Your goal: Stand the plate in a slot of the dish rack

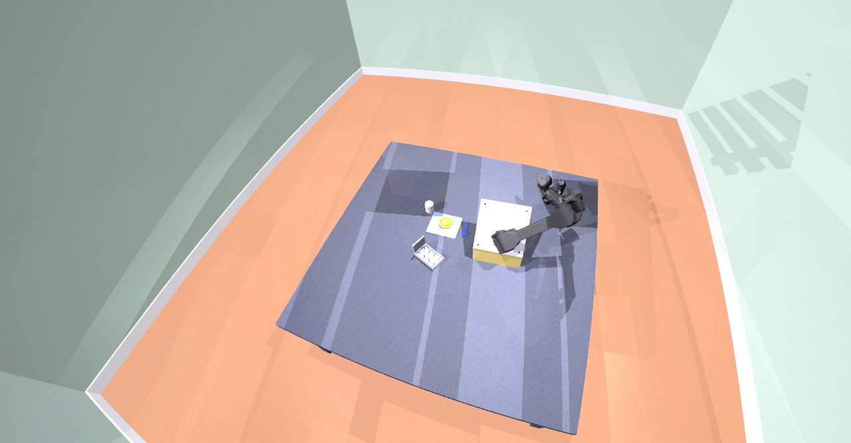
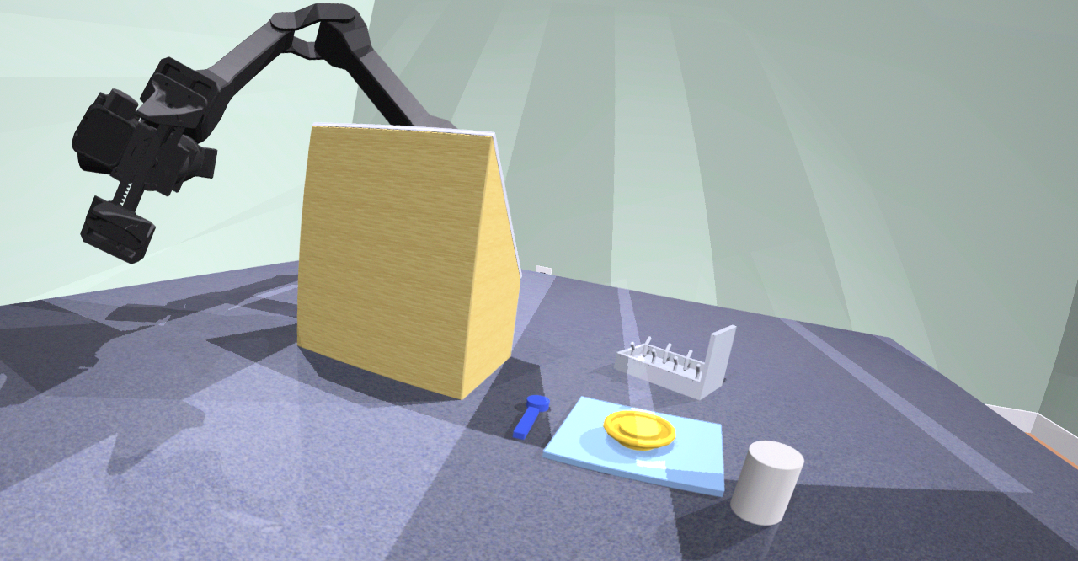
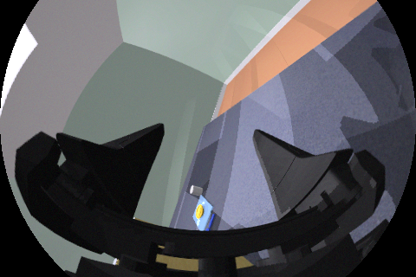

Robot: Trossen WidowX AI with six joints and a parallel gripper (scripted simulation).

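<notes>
The yellow plate lies 400 mm ahead of my gripper tip, 200 mm to the left of it and 180 mm below it. The rest, counted from my gripper tip: white cylinder (500 mm ahead, 120 mm to the left, 170 mm below); pale blue flat board (410 mm ahead, 200 mm to the left, 200 mm below); blue spoon (300 mm ahead, 220 mm to the left, 190 mm below).
</notes>
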